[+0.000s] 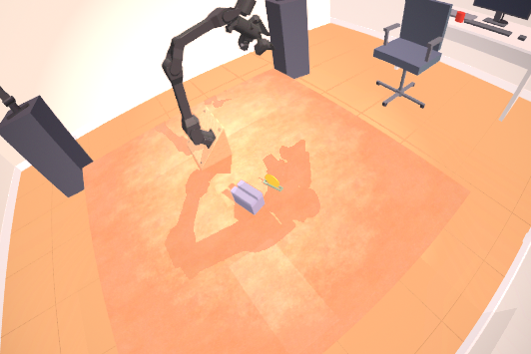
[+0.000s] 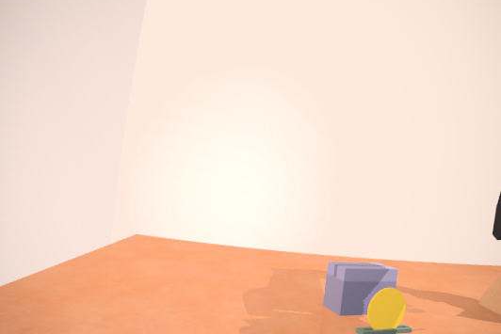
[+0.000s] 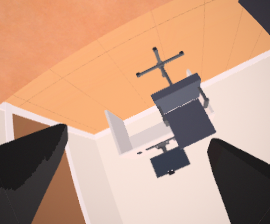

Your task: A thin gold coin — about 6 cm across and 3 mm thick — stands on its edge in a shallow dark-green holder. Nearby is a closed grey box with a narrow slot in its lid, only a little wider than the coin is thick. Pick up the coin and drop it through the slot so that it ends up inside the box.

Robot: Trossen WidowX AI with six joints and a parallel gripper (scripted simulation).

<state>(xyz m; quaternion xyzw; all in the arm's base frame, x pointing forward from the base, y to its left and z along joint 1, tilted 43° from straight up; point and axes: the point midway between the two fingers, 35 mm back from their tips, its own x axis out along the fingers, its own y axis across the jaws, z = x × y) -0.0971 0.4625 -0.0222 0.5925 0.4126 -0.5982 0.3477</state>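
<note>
The gold coin is 37 cm ahead of my gripper tip, 24 cm to the right of it and 35 cm below it.
</note>
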